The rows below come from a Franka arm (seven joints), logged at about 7 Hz.
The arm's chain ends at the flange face. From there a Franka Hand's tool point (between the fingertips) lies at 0.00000 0.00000 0.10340 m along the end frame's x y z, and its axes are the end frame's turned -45 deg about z.
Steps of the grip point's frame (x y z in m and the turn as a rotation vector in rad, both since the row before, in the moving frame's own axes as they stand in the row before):
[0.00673 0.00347 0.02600 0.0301 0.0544 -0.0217]
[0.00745 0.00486 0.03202 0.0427 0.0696 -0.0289]
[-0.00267 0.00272 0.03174 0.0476 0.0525 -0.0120]
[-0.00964 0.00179 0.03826 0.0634 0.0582 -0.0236]
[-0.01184 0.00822 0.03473 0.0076 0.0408 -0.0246]
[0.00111 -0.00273 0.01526 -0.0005 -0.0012 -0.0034]
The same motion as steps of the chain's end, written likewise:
[0.00550 0.00389 0.02620 0.0598 0.0172 -0.0217]
[0.00686 0.00640 0.03236 0.0794 0.0190 -0.0289]
[-0.00028 0.01113 0.03200 0.0708 0.0035 -0.0120]
[-0.00507 0.01696 0.03864 0.0860 -0.0037 -0.0236]
[-0.00494 0.01775 0.03482 0.0342 0.0235 -0.0246]
[-0.00109 -0.00284 0.01526 -0.0012 -0.0005 -0.0034]

